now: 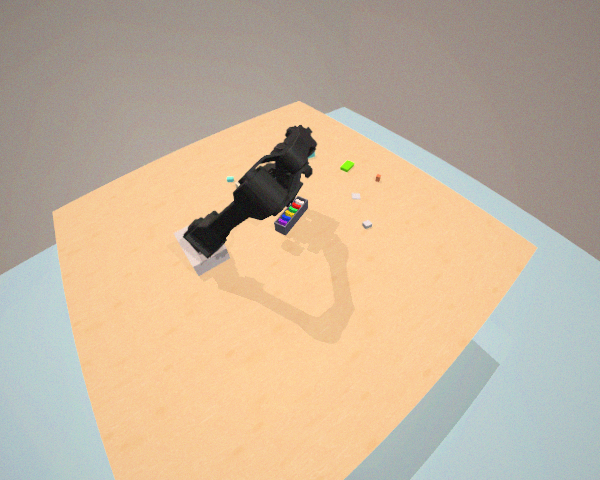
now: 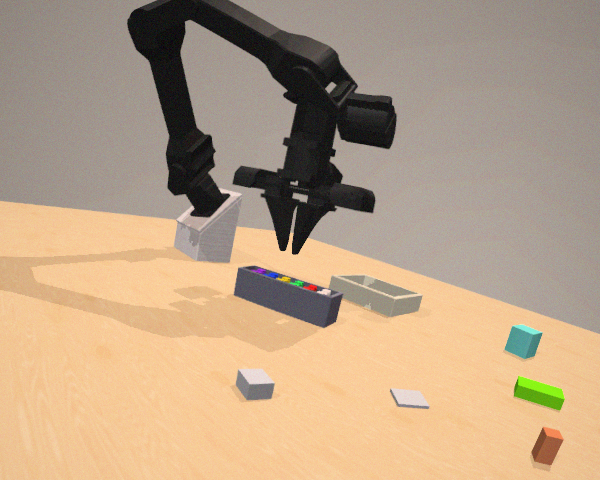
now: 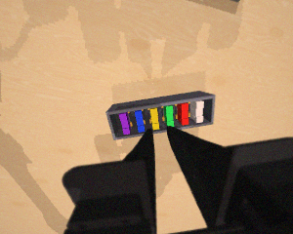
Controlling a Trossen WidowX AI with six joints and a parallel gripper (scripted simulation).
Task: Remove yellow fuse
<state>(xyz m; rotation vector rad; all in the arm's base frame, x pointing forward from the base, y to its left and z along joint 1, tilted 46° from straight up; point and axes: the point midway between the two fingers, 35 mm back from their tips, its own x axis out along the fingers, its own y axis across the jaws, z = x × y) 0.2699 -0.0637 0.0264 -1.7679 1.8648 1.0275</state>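
Now: the yellow fuse 50 mm below my gripper tip. Also, from my gripper tip: beige tray (210 mm to the left, 70 mm below, 30 mm ahead); flat grey tile (240 mm ahead, 80 mm to the right, 70 mm below); green block (350 mm ahead, 70 mm below, 50 mm to the left).
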